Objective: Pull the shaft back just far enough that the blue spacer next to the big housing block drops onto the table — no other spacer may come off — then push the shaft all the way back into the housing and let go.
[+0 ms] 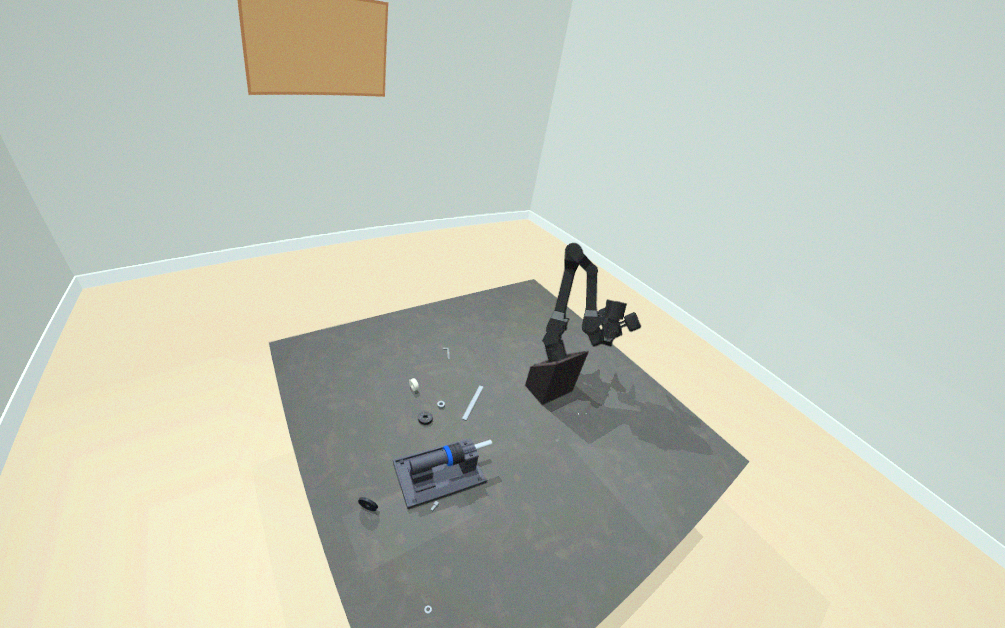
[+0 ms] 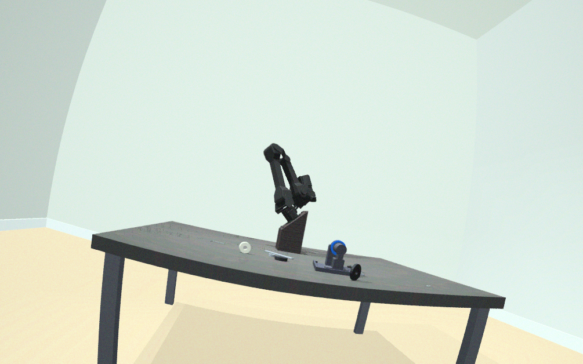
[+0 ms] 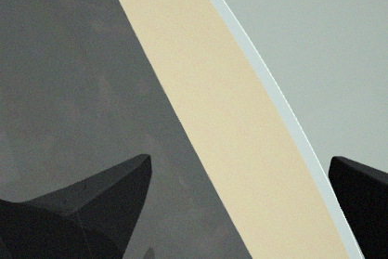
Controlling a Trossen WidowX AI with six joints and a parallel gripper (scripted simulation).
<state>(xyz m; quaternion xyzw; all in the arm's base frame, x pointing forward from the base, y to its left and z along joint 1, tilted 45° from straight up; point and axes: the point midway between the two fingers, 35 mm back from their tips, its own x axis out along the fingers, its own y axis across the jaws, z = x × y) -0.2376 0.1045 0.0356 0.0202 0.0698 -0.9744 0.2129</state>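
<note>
Right now the shaft is 730 mm ahead of my gripper tip, 120 mm below it and 20 mm to the left of it. The rest, counted from my gripper tip: blue spacer: 770 mm ahead, 120 mm below, 10 mm to the left; then white ring: 680 mm ahead, 300 mm to the right, 180 mm below; then bolt: 860 mm ahead, 200 mm below, 80 mm to the left.
</note>
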